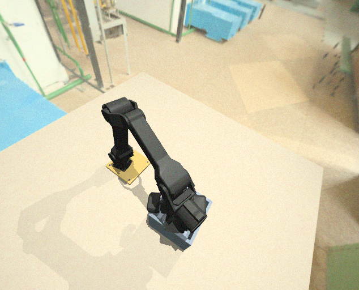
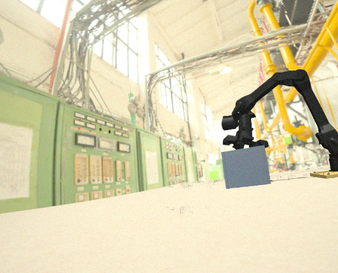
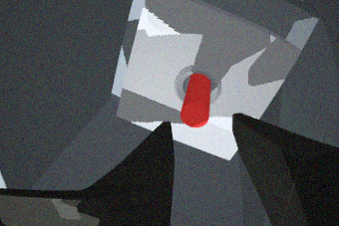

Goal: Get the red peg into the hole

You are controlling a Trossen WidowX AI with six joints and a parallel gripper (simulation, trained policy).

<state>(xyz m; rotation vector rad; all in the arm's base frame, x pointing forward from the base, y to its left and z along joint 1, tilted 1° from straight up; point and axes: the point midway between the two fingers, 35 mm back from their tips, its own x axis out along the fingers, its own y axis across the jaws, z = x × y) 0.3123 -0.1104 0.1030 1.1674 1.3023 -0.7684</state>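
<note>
Right now the red peg is 40 mm below my gripper tip, 10 mm to the right of it and 10 mm ahead of it. Also, from my gripper tip: pale plate (40 mm below, 10 mm to the right, 10 mm ahead).
</note>
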